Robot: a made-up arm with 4 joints.
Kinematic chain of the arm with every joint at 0, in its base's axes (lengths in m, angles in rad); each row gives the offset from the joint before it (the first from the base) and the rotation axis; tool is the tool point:
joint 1: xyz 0 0 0.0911 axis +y
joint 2: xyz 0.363 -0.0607 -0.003 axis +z
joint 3: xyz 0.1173 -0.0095 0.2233 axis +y
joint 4: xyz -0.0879 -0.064 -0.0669 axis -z
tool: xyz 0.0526 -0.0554 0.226
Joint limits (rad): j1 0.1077..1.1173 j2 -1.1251..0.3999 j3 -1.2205..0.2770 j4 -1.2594..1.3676
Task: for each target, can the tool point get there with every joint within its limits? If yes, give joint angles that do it. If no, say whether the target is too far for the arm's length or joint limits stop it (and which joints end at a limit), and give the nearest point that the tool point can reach.
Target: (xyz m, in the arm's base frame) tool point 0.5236 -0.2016 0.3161
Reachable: yes | joints 0.3200 0.0574 -0.0193 0.3744
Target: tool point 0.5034 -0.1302 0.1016
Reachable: yes | joints 0.7622 -0.5653 -0.4860 -0.9621
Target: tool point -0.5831 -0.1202 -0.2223
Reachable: no: joint limits stop it (at a limit: joint 1, joint 3, joint 4) | nearest point 0.2275 -0.0879 -0.0303 | short by 0.834 m
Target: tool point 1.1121 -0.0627 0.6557
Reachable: no: too far | nearest point 0.5848 -0.1008 0.3880 | short by 0.593 m
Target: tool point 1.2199 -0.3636 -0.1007
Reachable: no: too far | nearest point 0.6422 -0.1434 -0.0099 | short by 0.625 m
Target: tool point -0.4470 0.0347 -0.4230
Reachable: no: joint limits stop it (at a limit: joint 1, joint 2, joint 3, joint 4) | nearest point 0.2266 -0.0497 -0.0285 | short by 0.785 m
